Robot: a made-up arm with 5 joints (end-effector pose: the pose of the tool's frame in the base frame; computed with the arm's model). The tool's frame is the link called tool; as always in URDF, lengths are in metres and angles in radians. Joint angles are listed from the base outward.
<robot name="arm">
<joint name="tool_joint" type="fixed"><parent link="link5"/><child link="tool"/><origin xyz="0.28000 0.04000 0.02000" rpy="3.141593 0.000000 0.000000"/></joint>
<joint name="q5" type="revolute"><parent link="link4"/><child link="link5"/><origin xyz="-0.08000 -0.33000 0.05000" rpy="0.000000 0.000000 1.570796"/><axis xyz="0 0 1"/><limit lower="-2.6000" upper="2.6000" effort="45" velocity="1.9"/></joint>
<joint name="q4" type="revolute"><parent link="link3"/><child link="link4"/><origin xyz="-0.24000 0.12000 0.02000" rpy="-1.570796 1.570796 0.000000"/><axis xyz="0 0 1"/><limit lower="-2.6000" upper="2.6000" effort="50" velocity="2.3"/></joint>
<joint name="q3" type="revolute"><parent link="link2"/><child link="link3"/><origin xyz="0.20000 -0.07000 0.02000" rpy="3.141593 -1.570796 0.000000"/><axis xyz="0 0 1"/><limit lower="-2.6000" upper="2.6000" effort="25" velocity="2.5"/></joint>
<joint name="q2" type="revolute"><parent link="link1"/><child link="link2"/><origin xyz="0.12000 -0.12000 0.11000" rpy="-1.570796 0.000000 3.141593"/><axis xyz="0 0 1"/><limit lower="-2.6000" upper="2.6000" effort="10" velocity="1.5"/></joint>
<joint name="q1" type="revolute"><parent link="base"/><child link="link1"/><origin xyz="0.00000 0.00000 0.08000" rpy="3.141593 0.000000 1.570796"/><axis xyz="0 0 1"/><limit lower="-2.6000" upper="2.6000" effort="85" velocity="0.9"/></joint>
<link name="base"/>
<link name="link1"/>
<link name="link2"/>
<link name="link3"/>
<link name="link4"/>
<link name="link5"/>
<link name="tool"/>
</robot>
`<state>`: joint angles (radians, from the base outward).
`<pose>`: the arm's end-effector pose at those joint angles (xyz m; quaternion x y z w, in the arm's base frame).
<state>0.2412 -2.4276 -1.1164 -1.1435 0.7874</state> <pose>0.0964 0.8614 0.0701 0.8140 -0.0569 0.5125 0.2674</pose>
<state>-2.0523 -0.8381 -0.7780 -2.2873 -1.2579</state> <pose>-0.0181 -0.1219 -0.6457 -0.5116 0.0013 -0.1388 0.8479</pose>
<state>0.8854 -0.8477 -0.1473 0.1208 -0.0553</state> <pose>0.1012 0.0702 -0.4565 0.4029 -0.1020 -0.3892 0.8221</pose>
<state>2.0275 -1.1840 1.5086 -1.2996 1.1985</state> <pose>-0.4776 0.1440 -0.3971 -0.2996 -0.6313 -0.7147 0.0315</pose>
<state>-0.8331 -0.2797 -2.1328 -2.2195 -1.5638</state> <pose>-0.0146 -0.5767 -0.3647 -0.8694 -0.0158 -0.2722 0.4121</pose>
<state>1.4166 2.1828 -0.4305 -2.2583 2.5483</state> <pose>0.0446 -0.4776 0.7377 -0.6803 0.5461 -0.4641 0.1535</pose>
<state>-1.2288 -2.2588 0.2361 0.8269 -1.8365</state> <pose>-0.1504 0.0972 0.2533 0.8980 0.0482 0.3352 0.2809</pose>
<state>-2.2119 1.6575 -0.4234 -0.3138 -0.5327</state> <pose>0.1774 0.0495 0.2109 -0.6487 -0.3445 0.6537 0.1822</pose>
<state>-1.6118 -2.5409 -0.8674 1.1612 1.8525</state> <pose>-0.0588 -0.4479 0.0043 -0.6774 0.5549 0.1336 0.4641</pose>
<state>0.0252 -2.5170 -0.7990 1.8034 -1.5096</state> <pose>0.0800 0.4437 0.4219 0.8528 0.2358 0.3205 0.3382</pose>
